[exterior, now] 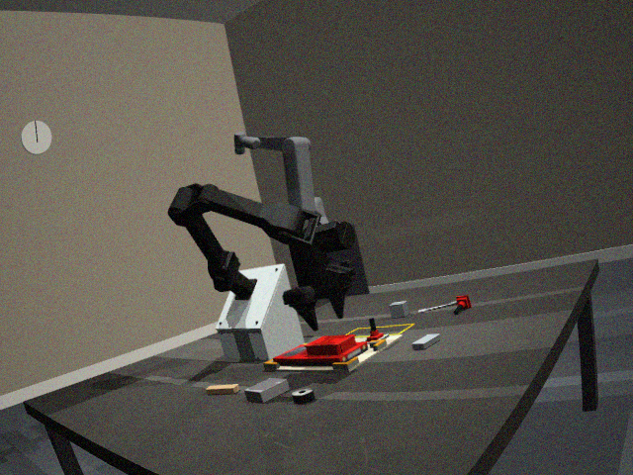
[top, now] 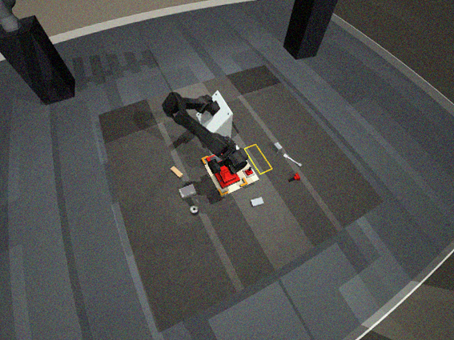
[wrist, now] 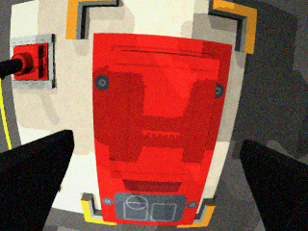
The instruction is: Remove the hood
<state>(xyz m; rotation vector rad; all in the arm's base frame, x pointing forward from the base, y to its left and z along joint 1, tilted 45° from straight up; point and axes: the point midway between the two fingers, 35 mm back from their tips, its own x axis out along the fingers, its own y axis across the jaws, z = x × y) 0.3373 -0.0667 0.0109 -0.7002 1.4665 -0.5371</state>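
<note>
Right now my gripper tip is 50 mm above the red hood and 10 mm past it. Round my gripper tip: tan block 240 mm to the right, 120 mm behind, 80 mm below; grey block 340 mm to the left, 70 mm below, 60 mm behind; grey screwdriver-like tool 390 mm to the left, 80 mm below, 40 mm ahead.
</note>
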